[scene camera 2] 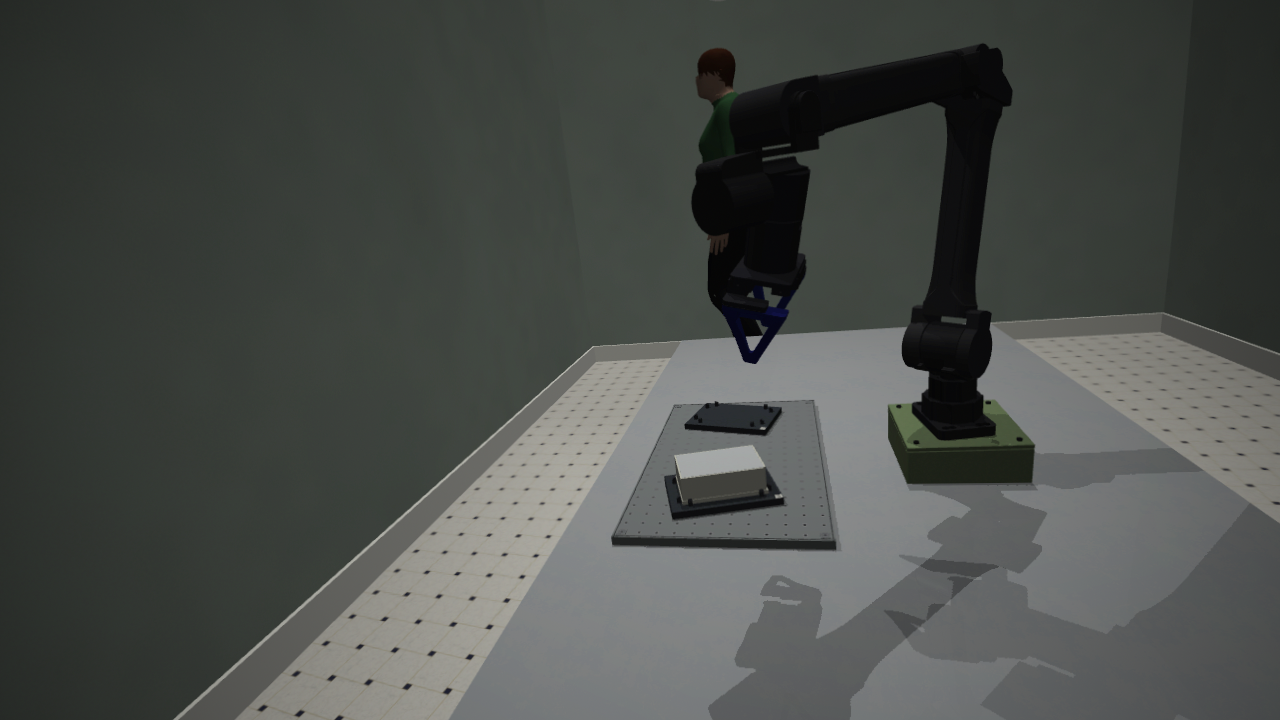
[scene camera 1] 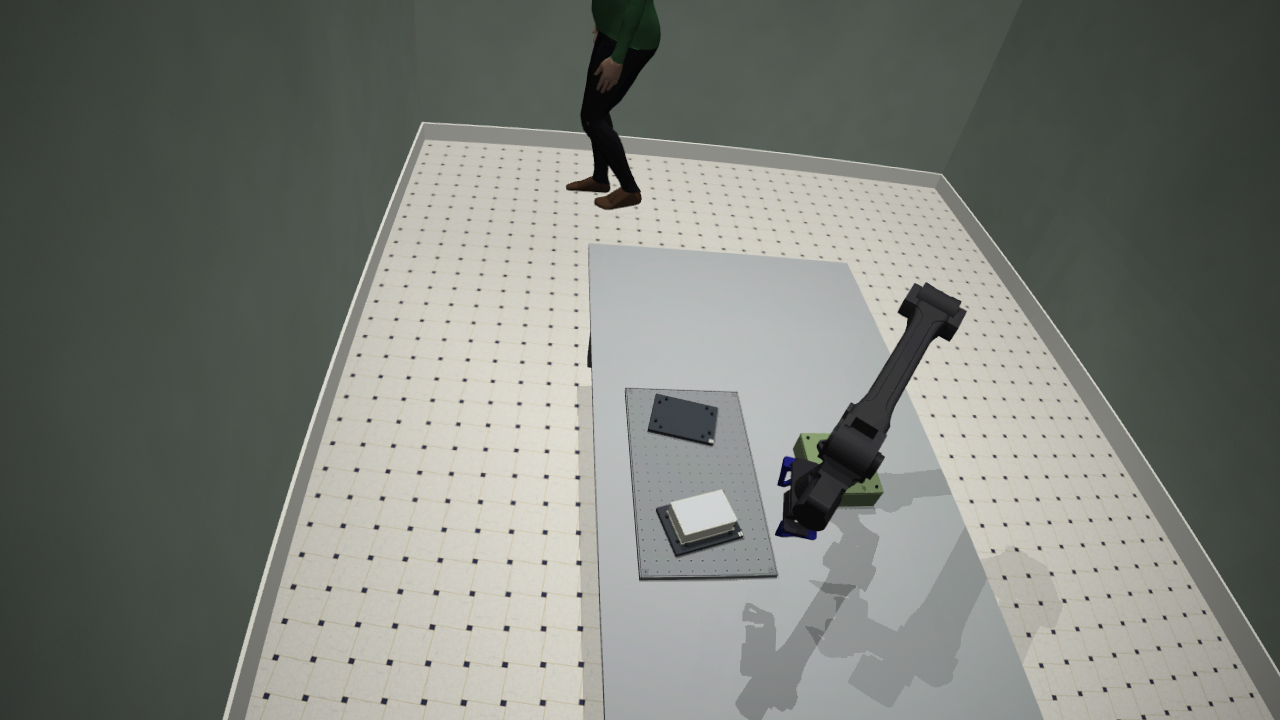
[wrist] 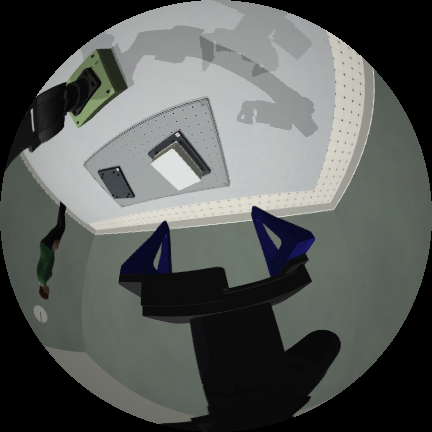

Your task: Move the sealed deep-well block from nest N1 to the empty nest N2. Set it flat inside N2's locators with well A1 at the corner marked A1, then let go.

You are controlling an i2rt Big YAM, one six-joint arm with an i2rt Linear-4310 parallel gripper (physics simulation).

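Pixels of known places: gripper, fingertip midpoint: [scene camera 2: 759, 343] [scene camera 1: 779, 510] [wrist: 209, 216]; arm's base, link origin: [scene camera 2: 951, 422] [wrist: 82, 91].
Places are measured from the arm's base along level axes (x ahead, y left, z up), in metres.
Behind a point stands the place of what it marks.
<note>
The sealed deep-well block [scene camera 1: 704, 514] @[x 0.377, y 0.085, z 0.004 m] [scene camera 2: 720, 474] @[x 0.375, y 0.120, z 0.002 m] [wrist: 176, 167] @[x 0.366, y 0.088, z 0.004 m], cream with a white top, sits in the dark nest N1 [scene camera 1: 677, 546] @[x 0.442, y 0.129, z -0.038 m] [scene camera 2: 682, 511] @[x 0.434, y 0.145, z -0.038 m] [wrist: 200, 165] @[x 0.413, y 0.132, z -0.038 m] at the near end of the perforated plate. The dark nest N2 [scene camera 1: 682, 419] @[x 0.336, y -0.208, z -0.038 m] [scene camera 2: 733, 417] @[x 0.332, y -0.201, z -0.038 m] [wrist: 116, 183] @[x 0.329, y -0.198, z -0.038 m] is empty at the plate's far end, with small locators near its corners and a light mark at one corner. My gripper [scene camera 1: 785, 497] @[x 0.318, y 0.214, z 0.216 m] [wrist: 209, 216] @[x 0.318, y 0.214, z 0.216 m] is open and empty, its blue fingers well apart. It hangs high above the table, to the block's right in the first scene view. Well A1 is too small to make out.
The grey perforated plate [scene camera 1: 698, 479] @[x 0.343, y -0.037, z -0.050 m] [scene camera 2: 796, 523] @[x 0.280, y 0.180, z -0.050 m] [wrist: 212, 145] @[x 0.370, y 0.188, z -0.050 m] bears both nests. The arm's green base block [scene camera 1: 863, 492] @[x -0.022, y 0.090, z -0.002 m] [scene camera 2: 971, 464] @[x 0.007, y 0.086, z -0.032 m] [wrist: 105, 95] @[x 0.081, y 0.047, z -0.003 m] stands right of the plate on the table [scene camera 1: 707, 313] @[x 0.137, y -0.612, z -0.063 m]. A person [scene camera 1: 617, 98] [scene camera 2: 716, 116] [wrist: 46, 260] stands beyond the table's far end.
</note>
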